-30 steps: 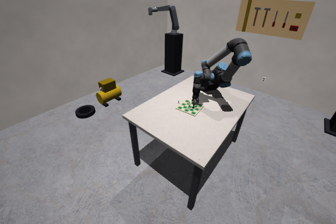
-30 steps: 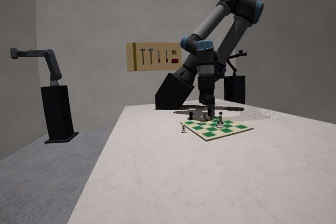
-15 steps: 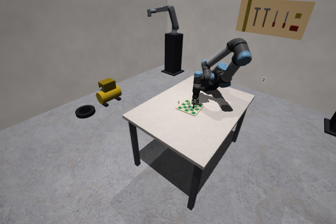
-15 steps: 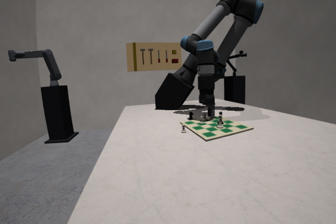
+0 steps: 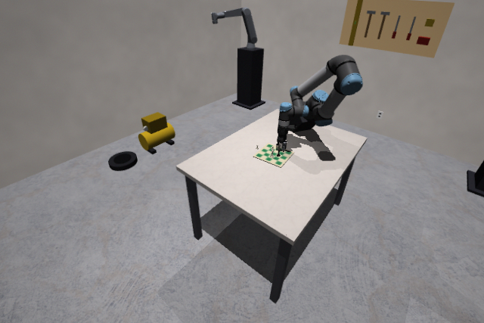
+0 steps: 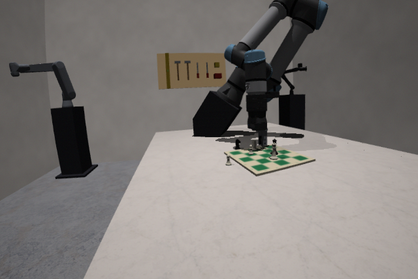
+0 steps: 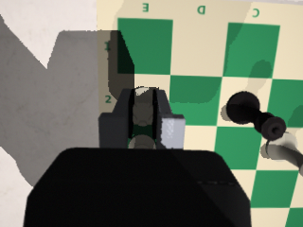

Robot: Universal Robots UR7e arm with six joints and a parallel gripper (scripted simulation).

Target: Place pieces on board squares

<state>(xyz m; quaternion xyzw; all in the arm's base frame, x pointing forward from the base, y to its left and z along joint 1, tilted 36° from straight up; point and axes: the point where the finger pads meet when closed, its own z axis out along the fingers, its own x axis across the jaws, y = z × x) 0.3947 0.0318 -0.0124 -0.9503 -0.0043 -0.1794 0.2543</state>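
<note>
My gripper is now 8 cm short of the cream chessboard, 3 cm to the left of it and 3 cm above it.
</note>
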